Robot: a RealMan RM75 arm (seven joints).
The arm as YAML. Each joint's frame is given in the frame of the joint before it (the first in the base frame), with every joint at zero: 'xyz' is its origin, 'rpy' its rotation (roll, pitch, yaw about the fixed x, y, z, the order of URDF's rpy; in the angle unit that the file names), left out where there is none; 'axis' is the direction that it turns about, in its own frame. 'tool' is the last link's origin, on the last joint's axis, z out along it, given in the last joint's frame.
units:
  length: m
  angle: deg
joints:
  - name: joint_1
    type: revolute
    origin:
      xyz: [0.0, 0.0, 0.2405]
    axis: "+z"
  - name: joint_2
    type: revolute
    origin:
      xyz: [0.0, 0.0, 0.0]
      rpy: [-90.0, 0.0, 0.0]
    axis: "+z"
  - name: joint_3
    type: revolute
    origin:
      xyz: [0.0, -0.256, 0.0]
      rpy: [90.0, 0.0, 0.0]
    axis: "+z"
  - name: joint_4
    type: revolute
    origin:
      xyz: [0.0, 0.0, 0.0]
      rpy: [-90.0, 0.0, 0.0]
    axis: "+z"
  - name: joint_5
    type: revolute
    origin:
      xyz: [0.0, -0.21, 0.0]
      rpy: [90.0, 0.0, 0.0]
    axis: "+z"
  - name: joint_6
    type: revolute
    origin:
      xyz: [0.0, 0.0, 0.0]
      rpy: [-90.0, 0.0, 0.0]
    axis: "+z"
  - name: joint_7
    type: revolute
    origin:
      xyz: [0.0, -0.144, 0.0]
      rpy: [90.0, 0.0, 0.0]
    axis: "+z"
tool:
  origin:
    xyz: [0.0, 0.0, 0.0]
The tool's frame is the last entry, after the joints.
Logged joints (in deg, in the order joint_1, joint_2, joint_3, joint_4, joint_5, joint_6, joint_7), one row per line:
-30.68 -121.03 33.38 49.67 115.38 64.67 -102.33
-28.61 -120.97 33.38 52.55 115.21 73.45 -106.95
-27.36 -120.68 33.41 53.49 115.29 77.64 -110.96
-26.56 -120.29 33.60 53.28 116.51 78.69 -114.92
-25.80 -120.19 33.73 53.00 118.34 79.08 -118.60
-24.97 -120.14 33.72 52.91 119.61 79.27 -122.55
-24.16 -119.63 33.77 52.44 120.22 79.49 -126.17
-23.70 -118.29 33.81 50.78 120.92 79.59 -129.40
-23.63 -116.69 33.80 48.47 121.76 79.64 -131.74
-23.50 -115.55 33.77 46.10 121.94 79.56 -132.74
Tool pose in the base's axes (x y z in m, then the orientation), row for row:
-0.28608 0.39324 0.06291 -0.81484 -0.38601 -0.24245 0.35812
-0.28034 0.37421 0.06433 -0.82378 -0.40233 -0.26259 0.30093
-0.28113 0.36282 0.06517 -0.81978 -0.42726 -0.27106 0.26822
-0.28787 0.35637 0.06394 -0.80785 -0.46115 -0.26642 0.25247
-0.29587 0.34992 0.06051 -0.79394 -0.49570 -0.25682 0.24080
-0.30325 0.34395 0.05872 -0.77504 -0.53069 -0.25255 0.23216
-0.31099 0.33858 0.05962 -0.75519 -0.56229 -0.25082 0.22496
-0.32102 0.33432 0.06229 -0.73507 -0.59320 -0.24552 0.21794
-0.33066 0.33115 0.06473 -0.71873 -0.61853 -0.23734 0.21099
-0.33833 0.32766 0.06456 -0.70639 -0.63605 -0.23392 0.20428
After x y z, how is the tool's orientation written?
As a quaternion, x y z w.
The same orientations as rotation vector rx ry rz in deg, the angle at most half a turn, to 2 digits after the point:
-120.46 -57.07 -35.84
-125.23 -61.16 -39.92
-126.69 -66.03 -41.89
-125.86 -71.85 -41.51
-124.45 -77.70 -40.26
-122.03 -83.56 -39.76
-119.36 -88.87 -39.64
-116.61 -94.10 -38.95
-114.44 -98.48 -37.79
-112.88 -101.64 -37.38

